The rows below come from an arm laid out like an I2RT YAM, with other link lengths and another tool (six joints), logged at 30 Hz.
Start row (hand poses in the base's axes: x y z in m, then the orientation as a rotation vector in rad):
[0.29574, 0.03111, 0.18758, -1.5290, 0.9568, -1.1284]
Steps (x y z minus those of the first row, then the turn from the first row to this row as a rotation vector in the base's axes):
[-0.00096, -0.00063, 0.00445, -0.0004, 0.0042, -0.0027]
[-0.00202, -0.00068, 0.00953, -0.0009, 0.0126, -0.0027]
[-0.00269, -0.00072, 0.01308, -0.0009, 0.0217, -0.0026]
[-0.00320, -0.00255, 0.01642, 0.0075, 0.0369, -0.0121]
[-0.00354, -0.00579, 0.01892, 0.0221, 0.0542, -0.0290]
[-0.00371, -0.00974, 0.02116, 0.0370, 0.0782, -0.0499]
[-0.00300, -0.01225, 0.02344, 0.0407, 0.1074, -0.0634]
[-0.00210, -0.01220, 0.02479, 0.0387, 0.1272, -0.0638]
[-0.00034, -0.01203, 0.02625, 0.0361, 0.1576, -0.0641]
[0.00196, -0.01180, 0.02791, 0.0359, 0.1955, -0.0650]
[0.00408, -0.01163, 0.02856, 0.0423, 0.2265, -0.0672]
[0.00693, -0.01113, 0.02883, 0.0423, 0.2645, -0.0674]
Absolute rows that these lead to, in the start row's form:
[0.29478, 0.03048, 0.19203, -1.5314, 0.9618, -1.1278]
[0.29372, 0.03043, 0.19711, -1.5376, 0.9672, -1.1224]
[0.29305, 0.03039, 0.20066, -1.5440, 0.9733, -1.1163]
[0.29254, 0.02856, 0.20400, -1.5446, 0.9953, -1.1073]
[0.29220, 0.02532, 0.20650, -1.5391, 1.0278, -1.0981]
[0.29203, 0.02137, 0.20874, -1.5363, 1.0683, -1.0866]
[0.29274, 0.01886, 0.21102, -1.5483, 1.1012, -1.0733]
[0.29364, 0.01891, 0.21237, -1.5632, 1.1141, -1.0609]
[0.29540, 0.01908, 0.21383, -1.5855, 1.1336, -1.0411]
[0.29770, 0.01931, 0.21549, -1.6104, 1.1596, -1.0143]
[0.29982, 0.01948, 0.21614, -1.6245, 1.1848, -0.9889]
[0.30267, 0.01998, 0.21641, -1.6490, 1.2101, -0.9606]

